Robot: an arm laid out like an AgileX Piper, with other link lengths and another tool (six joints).
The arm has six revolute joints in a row. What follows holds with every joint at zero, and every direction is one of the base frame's. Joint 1 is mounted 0.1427 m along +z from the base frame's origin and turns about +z. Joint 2 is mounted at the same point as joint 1 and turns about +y. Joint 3 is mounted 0.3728 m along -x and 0.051 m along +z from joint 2 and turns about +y. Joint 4 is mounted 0.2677 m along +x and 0.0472 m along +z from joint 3 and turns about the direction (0.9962, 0, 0.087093). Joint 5 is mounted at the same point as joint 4 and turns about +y. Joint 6 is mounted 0.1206 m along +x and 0.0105 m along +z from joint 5 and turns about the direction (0.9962, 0, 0.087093). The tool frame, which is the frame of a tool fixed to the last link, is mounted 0.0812 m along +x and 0.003 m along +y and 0.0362 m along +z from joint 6; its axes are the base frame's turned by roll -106.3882, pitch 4.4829 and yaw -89.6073 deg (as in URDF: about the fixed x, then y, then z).
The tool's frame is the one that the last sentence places.
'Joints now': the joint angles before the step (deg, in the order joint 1, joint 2, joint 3, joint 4, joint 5, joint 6). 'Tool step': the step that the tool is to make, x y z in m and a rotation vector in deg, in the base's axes. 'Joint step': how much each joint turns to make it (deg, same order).
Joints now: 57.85 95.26 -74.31 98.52 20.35 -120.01
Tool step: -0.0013 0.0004 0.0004 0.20 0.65 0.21
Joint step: 0.07 0.00 -0.01 -0.01 0.28 0.65
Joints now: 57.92 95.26 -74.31 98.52 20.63 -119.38
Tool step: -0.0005 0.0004 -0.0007 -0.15 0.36 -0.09
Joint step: 0.14 0.00 -0.01 -0.51 -0.21 0.85
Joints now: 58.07 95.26 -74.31 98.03 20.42 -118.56
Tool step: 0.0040 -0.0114 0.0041 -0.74 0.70 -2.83
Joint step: -0.01 -1.86 0.88 -3.97 -2.86 5.19
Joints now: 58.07 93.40 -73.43 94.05 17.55 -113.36
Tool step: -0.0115 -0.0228 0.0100 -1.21 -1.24 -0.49
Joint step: 0.00 -4.22 2.29 -9.01 -0.87 7.83
